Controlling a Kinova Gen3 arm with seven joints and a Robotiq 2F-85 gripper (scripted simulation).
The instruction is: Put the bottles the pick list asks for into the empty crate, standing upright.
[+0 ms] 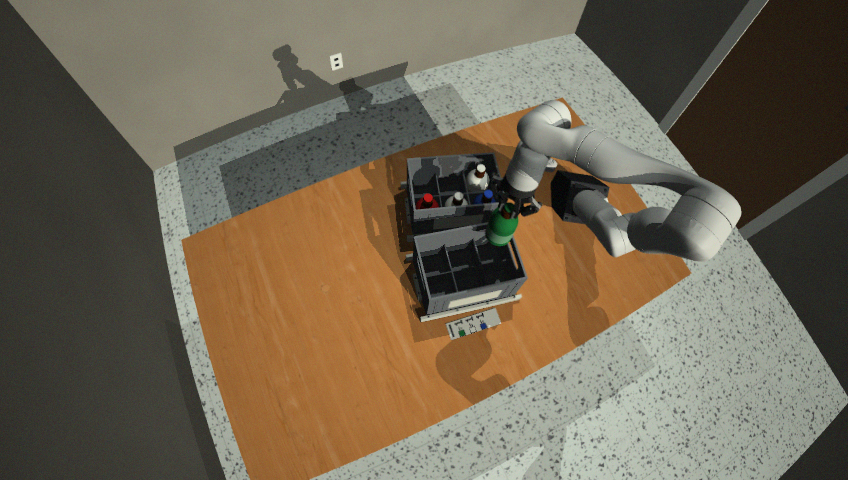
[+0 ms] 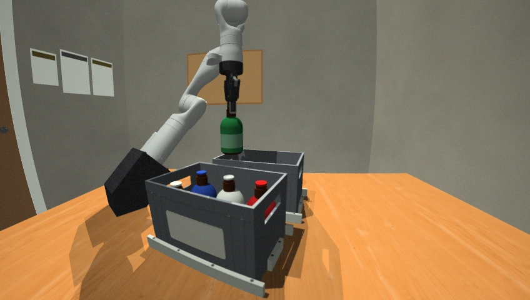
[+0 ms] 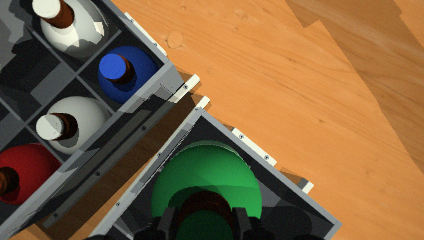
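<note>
Right now the green bottle is 70 mm below my hand. The rest, counted from my hand: red bottle: 250 mm below, 180 mm to the right, 140 mm ahead; blue bottle: 250 mm below, 140 mm to the right, 40 mm behind; pick list: 330 mm below, 180 mm to the left, 100 mm ahead.
</note>
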